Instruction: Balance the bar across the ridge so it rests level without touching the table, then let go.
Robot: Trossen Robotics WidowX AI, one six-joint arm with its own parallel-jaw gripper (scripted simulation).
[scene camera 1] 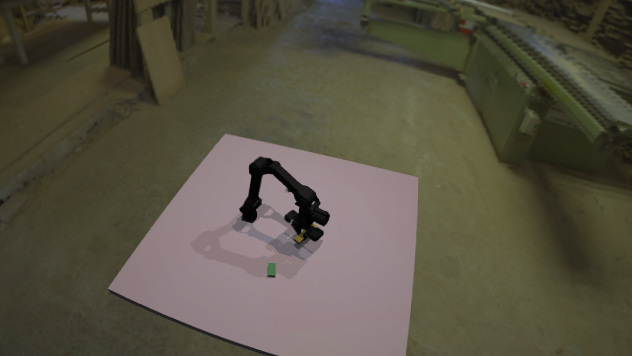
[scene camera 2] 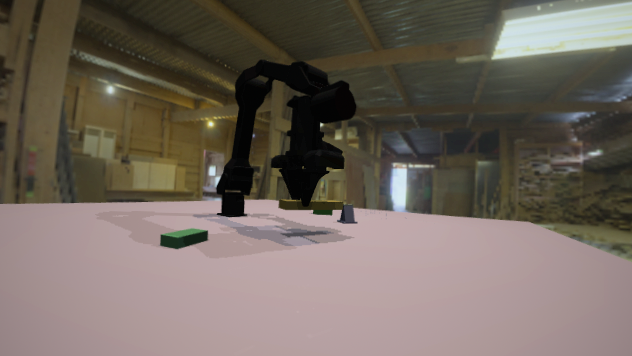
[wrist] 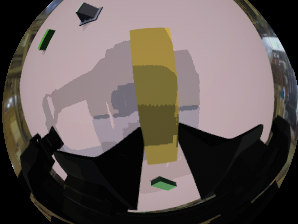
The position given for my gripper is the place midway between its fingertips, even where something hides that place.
My gripper (scene camera 2: 300, 205) holds a yellow bar (wrist: 154, 66).
